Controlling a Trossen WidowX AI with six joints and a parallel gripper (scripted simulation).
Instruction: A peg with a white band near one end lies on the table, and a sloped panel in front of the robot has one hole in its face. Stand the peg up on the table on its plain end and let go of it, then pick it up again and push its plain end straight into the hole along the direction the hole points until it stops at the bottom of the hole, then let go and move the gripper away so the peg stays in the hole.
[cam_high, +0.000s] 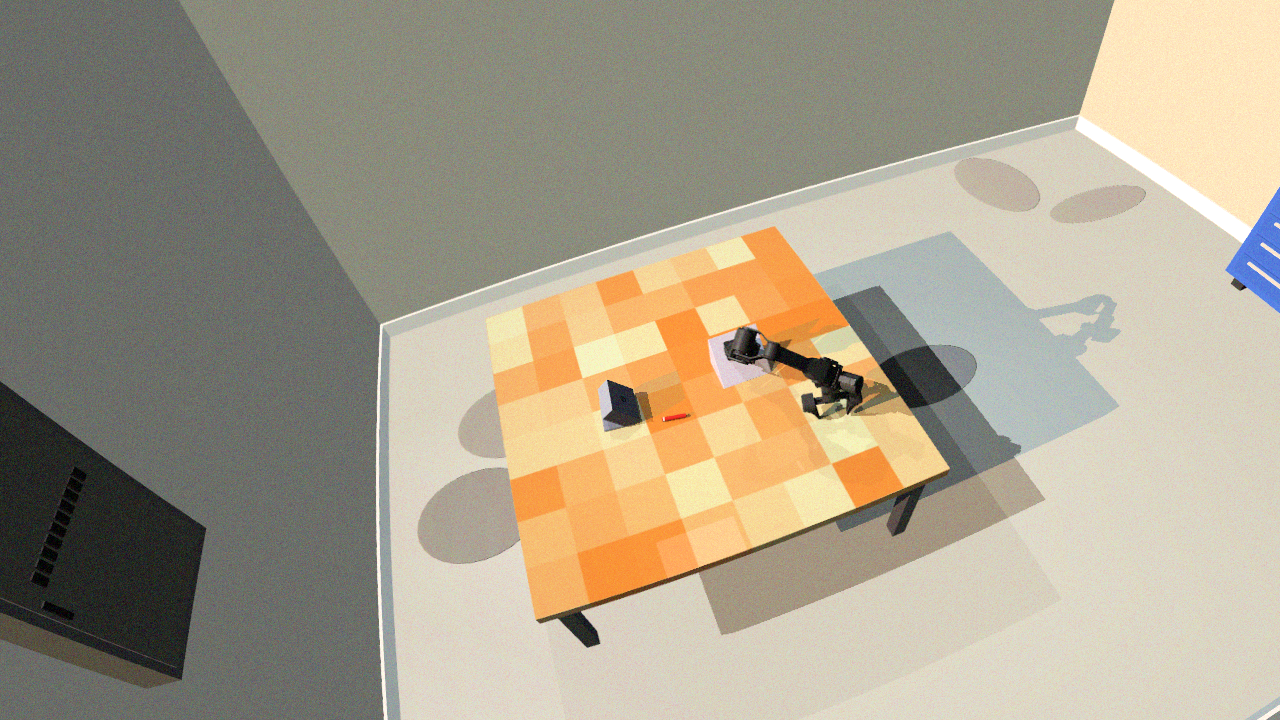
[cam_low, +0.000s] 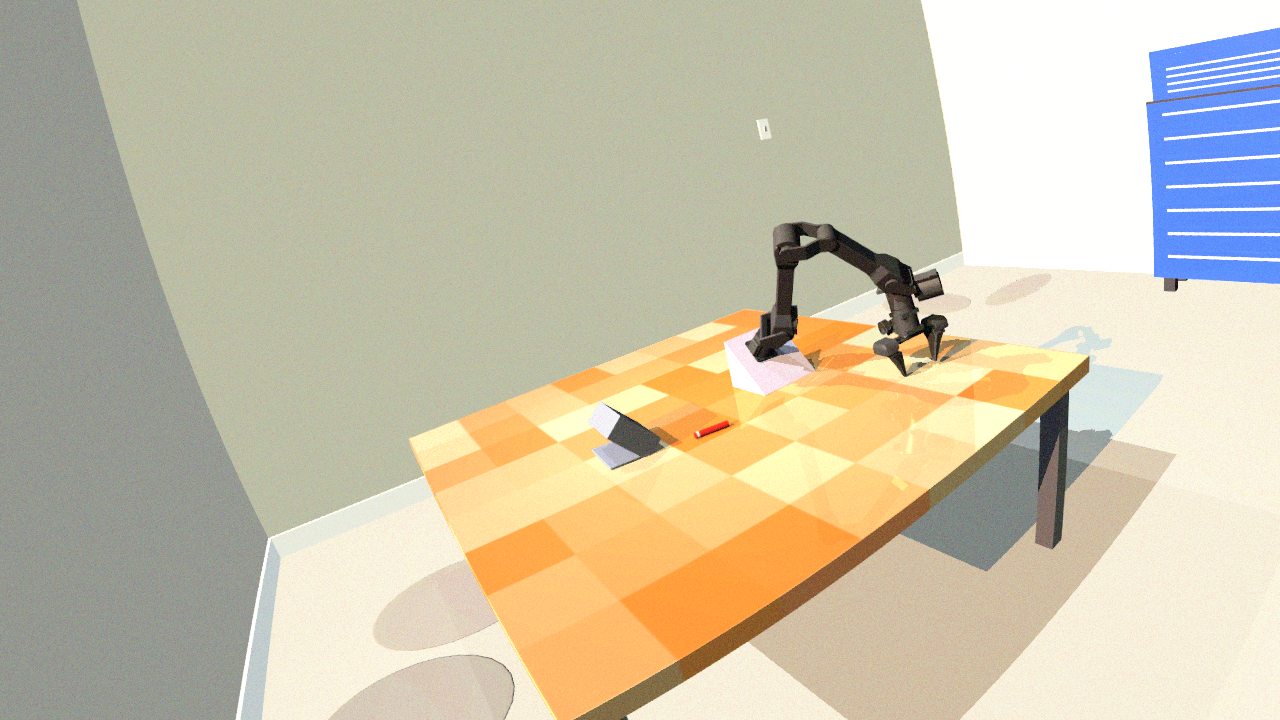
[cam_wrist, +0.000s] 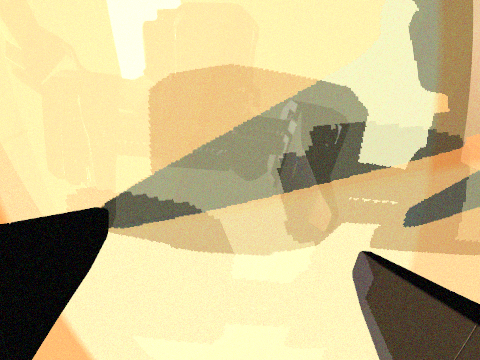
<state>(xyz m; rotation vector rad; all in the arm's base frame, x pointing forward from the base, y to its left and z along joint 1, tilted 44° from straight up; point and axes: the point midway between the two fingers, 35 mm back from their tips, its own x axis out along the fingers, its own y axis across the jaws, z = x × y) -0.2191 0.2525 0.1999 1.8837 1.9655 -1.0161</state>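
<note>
The red peg is 500 mm ahead of my gripper tip and 180 mm to the right of it. Round my gripper tip: dark sloped panel: 650 mm ahead, 270 mm to the right, 40 mm above.
</note>
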